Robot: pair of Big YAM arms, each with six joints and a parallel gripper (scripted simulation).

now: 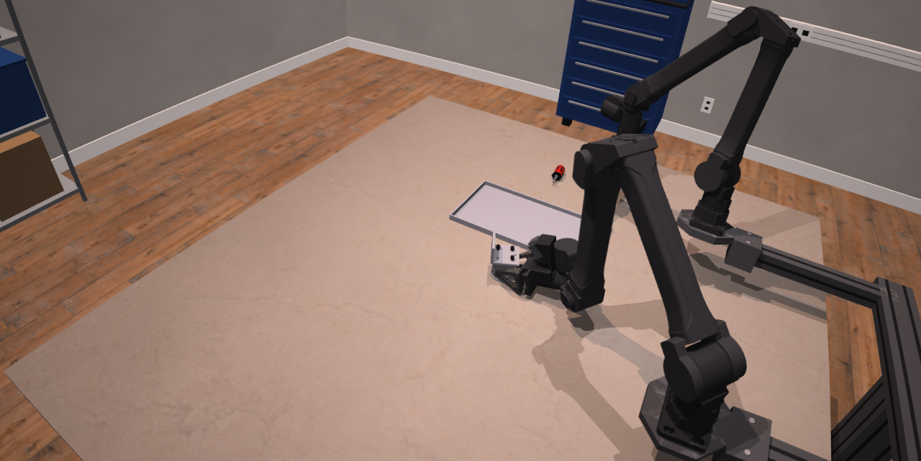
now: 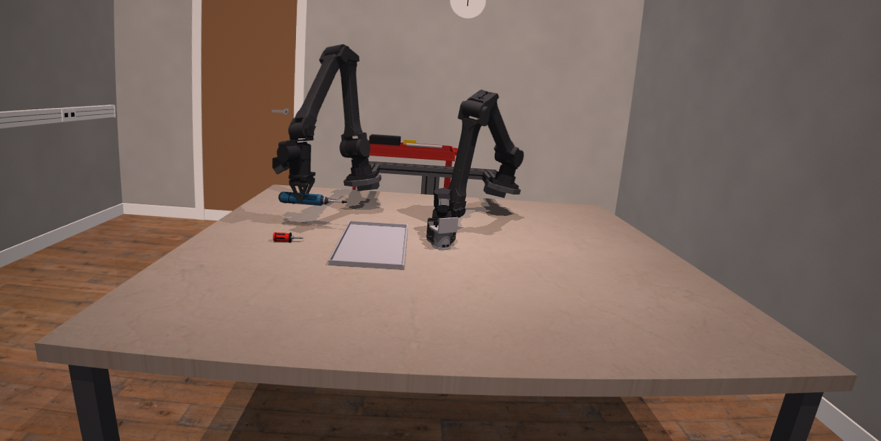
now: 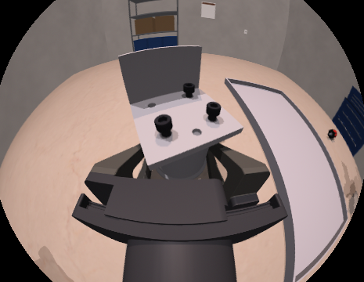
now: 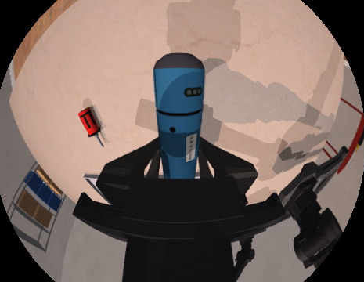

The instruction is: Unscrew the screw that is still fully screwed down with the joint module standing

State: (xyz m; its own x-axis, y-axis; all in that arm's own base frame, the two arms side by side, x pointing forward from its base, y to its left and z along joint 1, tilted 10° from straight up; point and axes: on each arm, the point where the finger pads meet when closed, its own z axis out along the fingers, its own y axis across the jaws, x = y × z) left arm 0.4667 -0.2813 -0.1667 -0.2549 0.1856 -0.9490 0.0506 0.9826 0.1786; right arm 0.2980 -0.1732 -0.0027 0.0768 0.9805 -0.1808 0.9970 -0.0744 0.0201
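Right now my left hand is 10 mm below the joint module. Also, from my left hand: flat grey tray (230 mm to the right, 20 mm below); then red-handled screwdriver (510 mm to the right, 10 mm below); then grey l-shaped bracket (50 mm above).
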